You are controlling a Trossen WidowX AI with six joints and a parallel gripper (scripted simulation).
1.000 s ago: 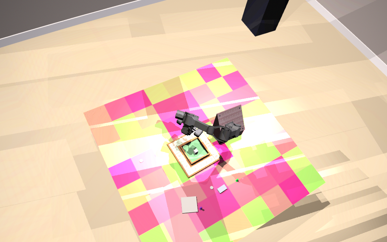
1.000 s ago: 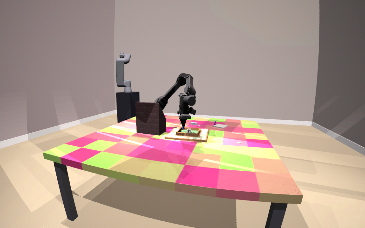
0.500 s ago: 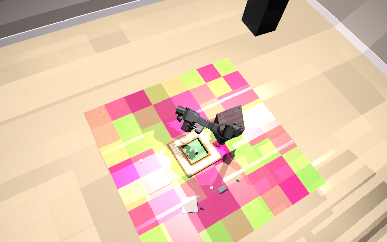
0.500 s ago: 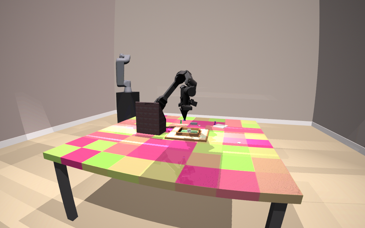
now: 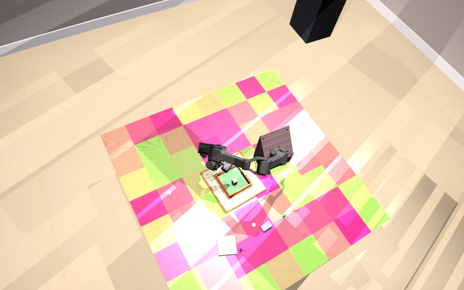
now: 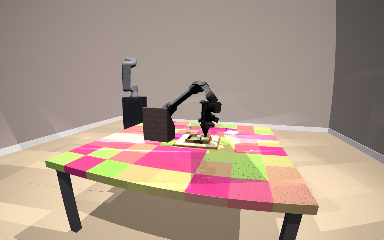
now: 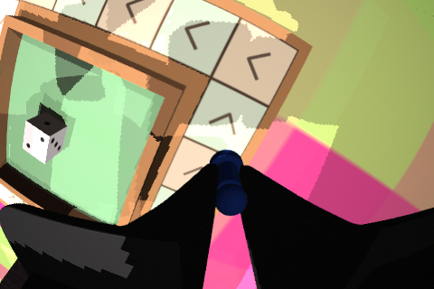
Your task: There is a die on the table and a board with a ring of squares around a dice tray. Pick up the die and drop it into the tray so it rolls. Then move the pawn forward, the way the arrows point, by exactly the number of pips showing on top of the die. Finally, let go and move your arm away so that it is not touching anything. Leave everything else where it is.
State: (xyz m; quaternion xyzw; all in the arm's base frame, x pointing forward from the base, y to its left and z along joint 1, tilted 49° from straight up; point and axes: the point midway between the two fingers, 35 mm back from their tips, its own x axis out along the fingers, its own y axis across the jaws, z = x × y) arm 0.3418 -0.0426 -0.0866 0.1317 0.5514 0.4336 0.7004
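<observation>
My gripper tip is 1 cm below the blue pawn. Round my gripper tip: white card: 42 cm to the left, 13 cm ahead, 7 cm below; green dice tray: 11 cm to the left, 7 cm below, 7 cm behind; green pin: 42 cm to the left, 23 cm behind, 6 cm below.
</observation>
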